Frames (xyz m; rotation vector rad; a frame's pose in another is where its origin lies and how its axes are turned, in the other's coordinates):
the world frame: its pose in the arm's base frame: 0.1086 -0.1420 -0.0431 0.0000 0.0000 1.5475
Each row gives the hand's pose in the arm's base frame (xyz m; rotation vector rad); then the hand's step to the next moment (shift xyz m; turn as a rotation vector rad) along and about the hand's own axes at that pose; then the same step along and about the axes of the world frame.
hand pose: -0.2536 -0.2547 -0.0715 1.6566 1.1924 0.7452
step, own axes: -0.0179 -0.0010 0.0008 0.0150 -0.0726 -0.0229
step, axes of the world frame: -0.0171 0.0054 -0.0005 0.0276 0.0423 -0.0589
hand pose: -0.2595 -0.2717 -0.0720 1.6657 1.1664 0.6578
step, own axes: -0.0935 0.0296 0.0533 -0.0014 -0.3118 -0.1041
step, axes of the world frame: -0.1086 -0.0213 0.0149 0.0600 0.2111 -0.2447
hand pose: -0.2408 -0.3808 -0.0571 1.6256 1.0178 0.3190
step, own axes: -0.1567 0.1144 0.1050 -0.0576 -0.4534 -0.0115
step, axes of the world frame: -0.1852 -0.0337 0.1150 -0.0454 0.2423 -0.3850
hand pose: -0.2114 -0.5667 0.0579 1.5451 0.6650 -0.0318
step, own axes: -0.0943 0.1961 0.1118 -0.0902 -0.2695 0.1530
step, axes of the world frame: -0.1259 -0.0496 0.2038 -0.1954 0.1266 -0.2235
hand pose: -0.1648 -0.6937 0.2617 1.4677 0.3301 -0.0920
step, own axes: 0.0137 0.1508 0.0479 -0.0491 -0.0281 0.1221
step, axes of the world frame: -0.0275 -0.0608 0.1441 -0.1308 0.0311 -0.0053
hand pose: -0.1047 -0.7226 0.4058 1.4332 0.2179 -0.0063
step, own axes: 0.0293 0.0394 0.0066 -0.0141 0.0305 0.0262
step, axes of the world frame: 0.0036 -0.0349 0.0350 -0.0233 0.0054 0.0352
